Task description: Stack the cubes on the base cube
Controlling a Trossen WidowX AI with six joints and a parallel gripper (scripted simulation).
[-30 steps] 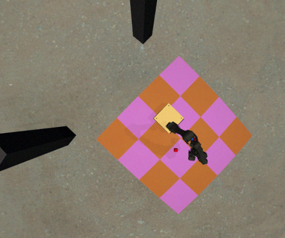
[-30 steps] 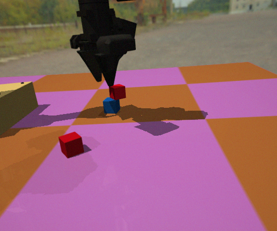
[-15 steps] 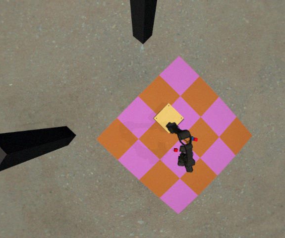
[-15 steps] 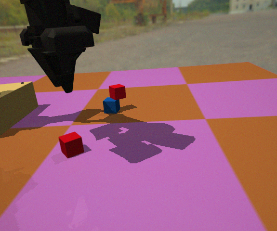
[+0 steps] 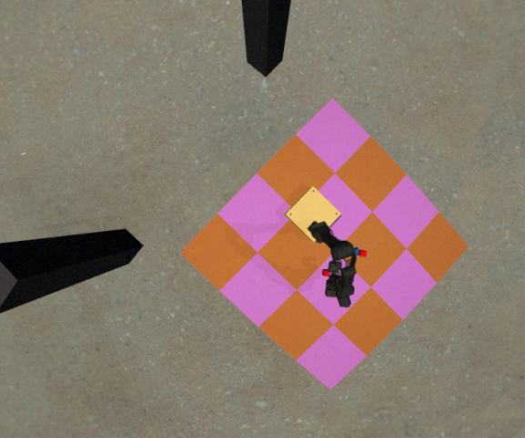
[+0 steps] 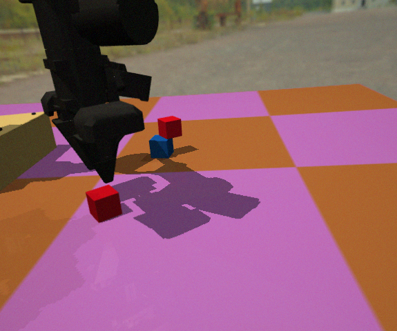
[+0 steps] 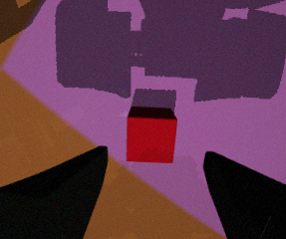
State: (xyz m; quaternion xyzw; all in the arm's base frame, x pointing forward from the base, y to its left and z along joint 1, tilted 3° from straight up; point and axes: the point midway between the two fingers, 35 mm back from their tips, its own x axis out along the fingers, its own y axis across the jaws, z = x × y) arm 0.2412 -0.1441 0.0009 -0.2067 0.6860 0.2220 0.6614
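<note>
The blue base cube is 210 mm to the left of my gripper tip, 50 mm ahead of it and 40 mm below it.
</note>
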